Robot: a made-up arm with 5 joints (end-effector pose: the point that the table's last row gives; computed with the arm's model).
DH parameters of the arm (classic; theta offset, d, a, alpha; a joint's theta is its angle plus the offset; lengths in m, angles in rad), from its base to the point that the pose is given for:
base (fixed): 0.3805 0 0.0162 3.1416
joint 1: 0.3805 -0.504 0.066 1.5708
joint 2: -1.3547 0 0.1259 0
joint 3: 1.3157 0 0.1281 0
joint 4: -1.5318 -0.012 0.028 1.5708
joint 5: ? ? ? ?
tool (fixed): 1.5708 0.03 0 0
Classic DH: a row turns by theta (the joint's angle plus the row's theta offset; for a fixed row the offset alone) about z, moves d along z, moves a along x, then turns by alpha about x.
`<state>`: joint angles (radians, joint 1 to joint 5).
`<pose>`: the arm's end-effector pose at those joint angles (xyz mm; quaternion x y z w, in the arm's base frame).
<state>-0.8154 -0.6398 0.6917 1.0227 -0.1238</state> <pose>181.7 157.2 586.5 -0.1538 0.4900 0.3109 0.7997</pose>
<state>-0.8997 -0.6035 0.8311 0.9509 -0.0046</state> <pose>164.8 171.9 557.7 -0.2399 0.5013 0.3604 0.7492</pose>
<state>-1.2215 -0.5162 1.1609 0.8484 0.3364</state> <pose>85.9 188.8 490.0 -0.4846 0.4780 0.5082 0.5277</pose>
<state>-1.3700 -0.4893 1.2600 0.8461 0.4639</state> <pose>51.3 182.3 471.2 -0.5682 0.4446 0.5540 0.4154</pose>
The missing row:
joint 5: -1.5708 -0.066 0.002 -1.5708
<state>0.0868 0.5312 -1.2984 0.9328 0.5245</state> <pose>328.4 -20.0 732.1 -0.2547 0.0910 -0.0203 0.9625</pose>
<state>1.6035 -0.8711 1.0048 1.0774 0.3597</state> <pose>5.4 -187.0 549.9 0.3001 0.4952 -0.5105 0.6357</pose>
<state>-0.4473 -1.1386 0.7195 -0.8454 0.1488</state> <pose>59.9 17.0 717.1 0.0722 -0.5879 0.1356 0.7942</pose>
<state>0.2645 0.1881 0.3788 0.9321 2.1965</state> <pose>253.1 -44.5 490.3 -0.6052 0.3933 0.5574 0.4103</pose>
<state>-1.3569 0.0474 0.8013 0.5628 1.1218</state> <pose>52.1 243.4 474.4 -0.6599 0.1735 0.6731 0.2852</pose>
